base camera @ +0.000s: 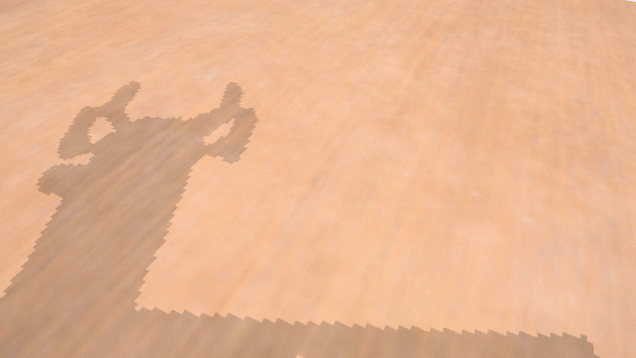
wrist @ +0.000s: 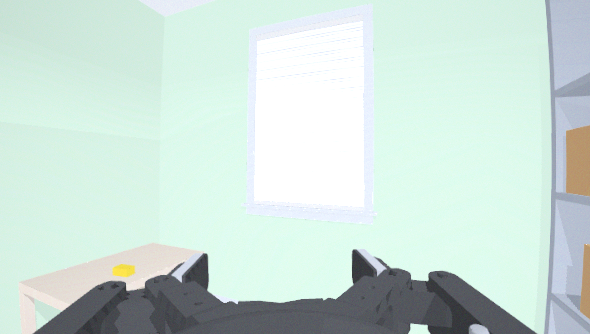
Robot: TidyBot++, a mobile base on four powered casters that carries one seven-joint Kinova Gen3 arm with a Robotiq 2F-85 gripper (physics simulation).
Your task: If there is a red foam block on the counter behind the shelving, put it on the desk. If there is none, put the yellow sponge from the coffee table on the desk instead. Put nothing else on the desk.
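Places are measured from the arm's base along level axes (x back, y right, z up), in millimetres.
Where they show: gripper, between the fingertips: (wrist: 281, 267).
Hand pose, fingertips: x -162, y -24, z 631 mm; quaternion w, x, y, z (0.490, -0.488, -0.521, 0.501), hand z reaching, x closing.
Note:
After its pixels a point has its place.
In the wrist view a small yellow block (wrist: 123, 270) {z 91, x -1447, y -985 mm}, which looks like the yellow sponge, lies on a light wood table (wrist: 65, 281) {z 54, x -1346, y -1262 mm} at the lower left. My gripper (wrist: 281, 267) {z 631, x -162, y -25 mm} is open, with wall between its fingertips; it is well apart from the yellow block. The gripper's own body covers the near right part of the table. A red foam block does not show in either view. I cannot tell the counter or the desk in these views.
Grey shelving (wrist: 552, 150) {z 782, x -1088, y 1170 mm} stands at the right edge of the wrist view, with cardboard boxes (wrist: 578, 160) {z 732, x -943, y 1133 mm} on its shelves. A bright window (wrist: 310, 135) {z 905, x -1700, y 100 mm} is in the pale green wall ahead. The base camera shows wood floor (base camera: 400, 175) {z -397, x -491, y 87 mm} with the robot's shadow (base camera: 120, 200) {z -397, x -415, y -274 mm}.

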